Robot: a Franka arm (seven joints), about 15 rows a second.
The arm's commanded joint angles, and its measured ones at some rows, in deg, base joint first. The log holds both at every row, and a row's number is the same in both.
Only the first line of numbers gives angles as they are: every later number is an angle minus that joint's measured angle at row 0.
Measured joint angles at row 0:
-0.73 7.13 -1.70 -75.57 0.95 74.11 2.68
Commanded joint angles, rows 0 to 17:
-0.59 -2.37 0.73 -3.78 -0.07 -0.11 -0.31
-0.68 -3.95 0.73 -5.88 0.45 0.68 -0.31
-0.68 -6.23 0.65 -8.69 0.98 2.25 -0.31
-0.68 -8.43 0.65 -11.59 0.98 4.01 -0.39
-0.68 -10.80 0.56 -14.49 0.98 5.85 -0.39
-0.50 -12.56 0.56 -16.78 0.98 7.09 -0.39
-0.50 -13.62 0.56 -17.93 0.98 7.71 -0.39
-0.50 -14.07 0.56 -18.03 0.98 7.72 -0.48
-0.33 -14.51 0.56 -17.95 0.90 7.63 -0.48
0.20 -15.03 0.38 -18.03 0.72 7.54 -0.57
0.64 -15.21 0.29 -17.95 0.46 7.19 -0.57
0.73 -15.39 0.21 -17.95 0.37 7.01 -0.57
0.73 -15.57 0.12 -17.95 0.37 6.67 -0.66
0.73 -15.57 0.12 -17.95 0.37 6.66 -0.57
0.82 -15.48 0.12 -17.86 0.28 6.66 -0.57
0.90 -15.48 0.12 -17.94 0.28 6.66 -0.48
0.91 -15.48 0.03 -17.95 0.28 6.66 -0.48
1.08 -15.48 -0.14 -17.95 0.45 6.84 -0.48
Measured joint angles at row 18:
0.50 -13.95 0.29 -16.02 0.24 6.06 -0.05
